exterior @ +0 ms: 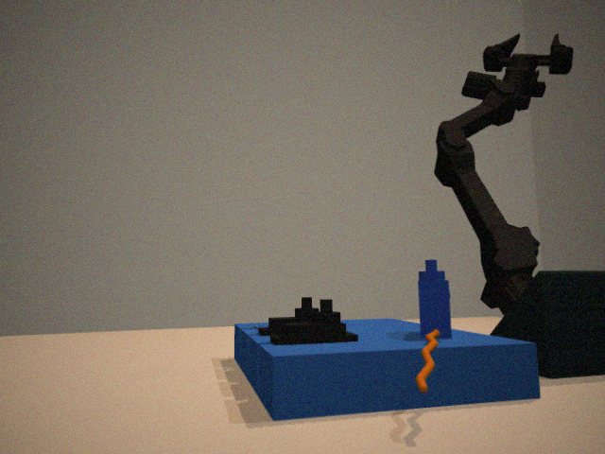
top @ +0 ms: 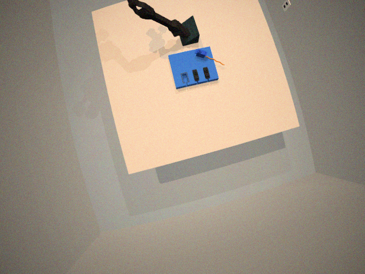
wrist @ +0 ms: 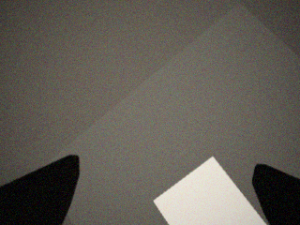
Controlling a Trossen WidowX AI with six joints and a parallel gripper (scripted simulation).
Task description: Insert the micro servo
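My gripper tip is now 630 mm short of the blue deck, 250 mm to the right of it and 660 mm above it.
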